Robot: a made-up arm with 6 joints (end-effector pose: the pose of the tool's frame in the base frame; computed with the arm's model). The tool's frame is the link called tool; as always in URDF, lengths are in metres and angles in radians. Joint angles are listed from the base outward.
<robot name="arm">
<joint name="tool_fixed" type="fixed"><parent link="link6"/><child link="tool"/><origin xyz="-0.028 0.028 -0.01" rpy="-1.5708 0 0"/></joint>
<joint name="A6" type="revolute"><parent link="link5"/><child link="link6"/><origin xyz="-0.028 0.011 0.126" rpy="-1.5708 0 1.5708"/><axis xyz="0 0 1"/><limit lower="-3.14" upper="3.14"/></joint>
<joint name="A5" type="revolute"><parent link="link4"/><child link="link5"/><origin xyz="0.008 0.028 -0.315" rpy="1.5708 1.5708 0"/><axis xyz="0 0 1"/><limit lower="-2.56" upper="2.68"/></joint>
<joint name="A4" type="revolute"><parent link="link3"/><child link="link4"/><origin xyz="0.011 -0.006 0.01" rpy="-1.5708 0 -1.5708"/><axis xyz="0 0 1"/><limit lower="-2.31" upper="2.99"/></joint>
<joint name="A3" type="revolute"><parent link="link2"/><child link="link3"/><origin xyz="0.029 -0.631 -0.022" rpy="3.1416 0 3.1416"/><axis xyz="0 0 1"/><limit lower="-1" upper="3.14"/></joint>
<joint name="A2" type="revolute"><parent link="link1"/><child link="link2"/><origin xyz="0.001 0.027 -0.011" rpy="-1.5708 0 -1.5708"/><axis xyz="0 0 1"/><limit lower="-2.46" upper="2.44"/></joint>
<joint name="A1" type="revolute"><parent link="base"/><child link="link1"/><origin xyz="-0.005 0.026 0.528" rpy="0 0 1.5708"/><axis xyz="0 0 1"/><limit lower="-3.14" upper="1.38"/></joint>
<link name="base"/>
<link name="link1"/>
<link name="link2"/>
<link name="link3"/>
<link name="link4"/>
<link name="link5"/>
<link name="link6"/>
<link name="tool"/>
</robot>
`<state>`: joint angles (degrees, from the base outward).
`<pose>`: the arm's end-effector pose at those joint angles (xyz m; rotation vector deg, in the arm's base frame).
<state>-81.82 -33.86 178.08 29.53 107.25 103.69</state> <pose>-0.2363 0.5890 0.8331 -135.82 -46.14 -3.67</pose>
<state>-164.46 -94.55 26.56 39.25 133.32 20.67</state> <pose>0.8279 0.3475 0.7477 9.09 89.38 -140.82</pose>
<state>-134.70 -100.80 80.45 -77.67 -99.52 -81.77</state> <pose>0.6486 0.7784 0.4743 -115.03 -49.65 -108.38</pose>
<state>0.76 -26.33 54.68 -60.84 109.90 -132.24</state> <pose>-0.1546 -0.0310 1.3406 -157.96 50.71 -54.95</pose>
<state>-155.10 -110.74 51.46 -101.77 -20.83 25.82</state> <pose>0.7816 0.3951 0.4771 113.64 119.91 4.85</pose>
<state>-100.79 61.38 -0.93 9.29 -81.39 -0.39</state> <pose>-0.2321 -0.6522 0.5604 -27.47 92.06 -29.43</pose>
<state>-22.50 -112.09 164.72 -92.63 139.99 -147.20</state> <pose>-0.6332 0.3030 0.0111 69.29 -85.24 -141.58</pose>
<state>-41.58 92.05 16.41 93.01 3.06 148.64</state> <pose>0.6030 -0.5088 0.2243 -8.94 101.81 -120.09</pose>
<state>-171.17 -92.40 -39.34 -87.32 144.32 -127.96</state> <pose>0.4049 0.0816 0.6972 40.23 162.82 -62.67</pose>
